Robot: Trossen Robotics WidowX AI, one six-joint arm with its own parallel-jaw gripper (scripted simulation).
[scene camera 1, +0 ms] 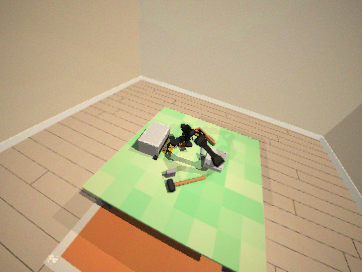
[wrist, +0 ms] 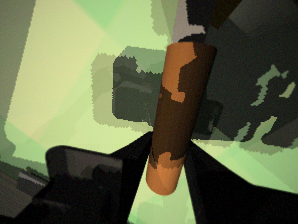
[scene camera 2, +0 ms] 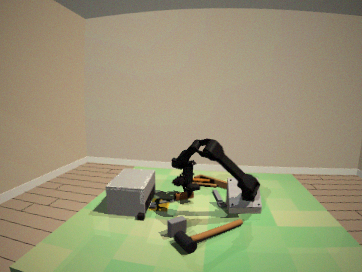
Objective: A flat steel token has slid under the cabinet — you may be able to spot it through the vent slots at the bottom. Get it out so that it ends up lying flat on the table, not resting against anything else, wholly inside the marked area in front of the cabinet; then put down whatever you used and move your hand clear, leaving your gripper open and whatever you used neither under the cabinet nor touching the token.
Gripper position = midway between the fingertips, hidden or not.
The gripper [wrist: 167, 138] carries a flat-bladed tool.
